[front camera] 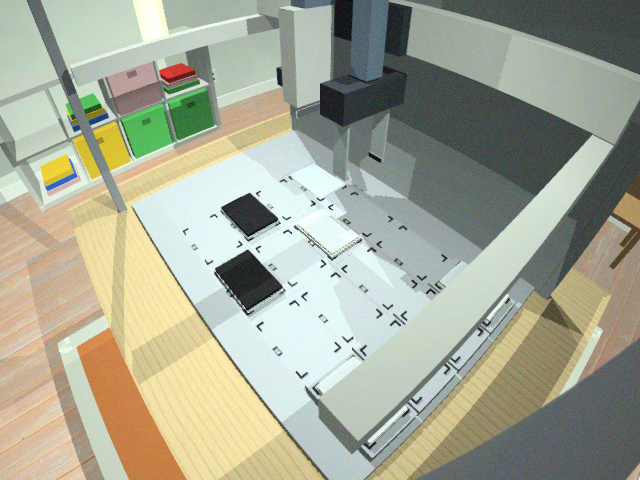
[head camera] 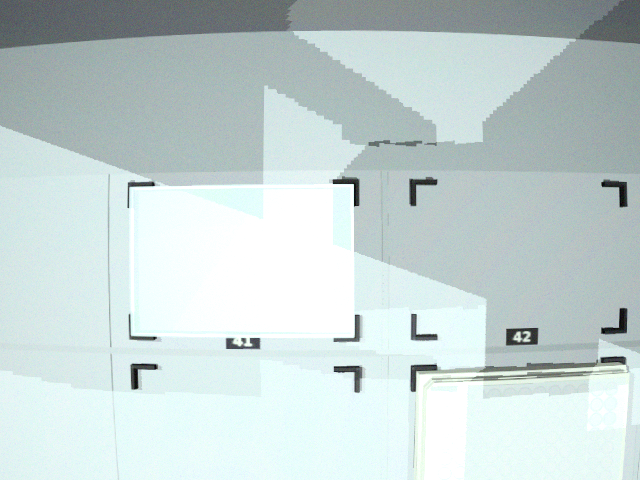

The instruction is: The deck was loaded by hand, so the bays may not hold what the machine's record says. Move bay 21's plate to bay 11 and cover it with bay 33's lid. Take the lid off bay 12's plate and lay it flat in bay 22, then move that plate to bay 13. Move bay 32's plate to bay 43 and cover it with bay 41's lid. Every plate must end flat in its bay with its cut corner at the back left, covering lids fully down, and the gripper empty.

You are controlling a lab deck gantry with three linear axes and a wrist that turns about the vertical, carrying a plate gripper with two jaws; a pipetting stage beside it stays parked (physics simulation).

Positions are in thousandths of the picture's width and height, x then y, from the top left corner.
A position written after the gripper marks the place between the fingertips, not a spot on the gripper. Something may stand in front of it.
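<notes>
There's a tall grey panel (front camera: 741, 328), plus a black lid (front camera: 390, 584) and another black lid (front camera: 387, 443). You also get a pale lid (head camera: 355, 545), and the front camera shows that same pale lid (front camera: 502, 384) too. And the gripper (front camera: 560, 349) is there to see as well.
</notes>
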